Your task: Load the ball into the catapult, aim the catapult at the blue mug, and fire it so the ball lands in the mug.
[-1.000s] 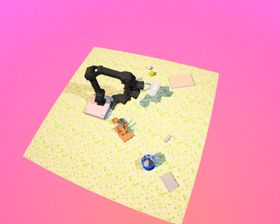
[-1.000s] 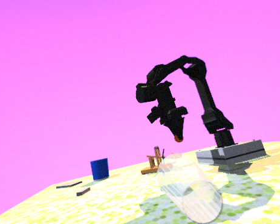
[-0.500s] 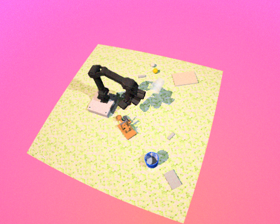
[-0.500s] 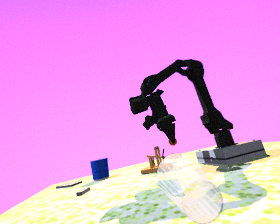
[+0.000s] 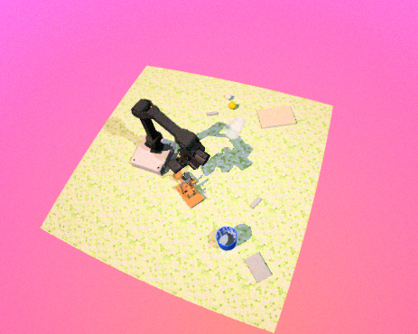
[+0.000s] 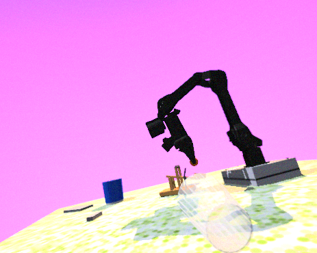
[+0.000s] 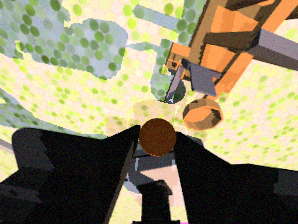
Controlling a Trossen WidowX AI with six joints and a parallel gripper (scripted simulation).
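Right now my gripper tip is 70 mm to the left of the orange catapult, 50 mm above it and 20 mm short of it. From my gripper tip the other things lie so: blue mug: 310 mm to the right, 280 mm ahead, 70 mm below; yellow ball: 480 mm to the left, 130 mm ahead, 80 mm below; orange ball: 10 mm above.
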